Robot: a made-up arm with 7 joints.
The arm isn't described. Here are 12 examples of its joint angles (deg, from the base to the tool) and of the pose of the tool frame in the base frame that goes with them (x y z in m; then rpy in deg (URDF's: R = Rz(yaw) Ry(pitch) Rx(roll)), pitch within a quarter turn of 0, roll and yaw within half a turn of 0).
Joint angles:
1: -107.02 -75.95 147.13 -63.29 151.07 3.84 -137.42
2: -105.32 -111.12 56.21 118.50 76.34 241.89 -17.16
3: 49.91 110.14 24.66 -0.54 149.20 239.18 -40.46
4: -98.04 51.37 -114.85 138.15 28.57 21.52 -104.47
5: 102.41 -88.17 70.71 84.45 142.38 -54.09 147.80
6: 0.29 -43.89 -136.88 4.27 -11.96 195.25 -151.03
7: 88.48 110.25 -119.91 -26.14 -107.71 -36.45 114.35
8: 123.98 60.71 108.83 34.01 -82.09 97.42 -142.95
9: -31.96 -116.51 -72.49 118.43 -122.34 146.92 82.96
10: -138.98 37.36 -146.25 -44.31 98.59 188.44 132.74
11: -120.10 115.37 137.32 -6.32 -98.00 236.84 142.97
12: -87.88 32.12 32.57 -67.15 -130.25 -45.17 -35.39
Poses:
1: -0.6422 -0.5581 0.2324 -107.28 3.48 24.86
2: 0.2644 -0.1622 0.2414 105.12 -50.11 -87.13
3: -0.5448 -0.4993 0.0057 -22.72 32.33 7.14
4: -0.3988 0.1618 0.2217 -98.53 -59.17 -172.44
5: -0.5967 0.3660 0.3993 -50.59 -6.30 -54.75
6: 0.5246 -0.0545 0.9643 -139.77 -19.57 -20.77
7: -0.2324 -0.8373 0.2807 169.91 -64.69 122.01
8: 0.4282 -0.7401 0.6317 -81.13 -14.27 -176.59
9: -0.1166 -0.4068 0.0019 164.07 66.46 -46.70
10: 0.1866 0.1921 1.0789 132.75 -50.01 44.89
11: 0.2315 0.7491 0.1295 -95.36 14.75 131.94
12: -0.3064 0.6453 0.5245 -103.21 -14.50 173.84
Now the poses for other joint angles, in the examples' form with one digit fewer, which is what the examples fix.
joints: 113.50 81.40 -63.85 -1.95 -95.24 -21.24 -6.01
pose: 0.322 -0.888 0.499 -157.5 9.8 -54.9
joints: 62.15 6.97 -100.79 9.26 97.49 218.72 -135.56
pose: 0.203 -0.103 1.167 -153.9 -36.6 -169.4
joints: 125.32 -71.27 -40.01 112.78 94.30 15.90 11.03
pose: 0.136 0.410 0.004 176.1 36.7 6.3
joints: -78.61 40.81 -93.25 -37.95 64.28 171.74 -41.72
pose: 0.022 0.479 0.944 -149.5 37.9 -75.4
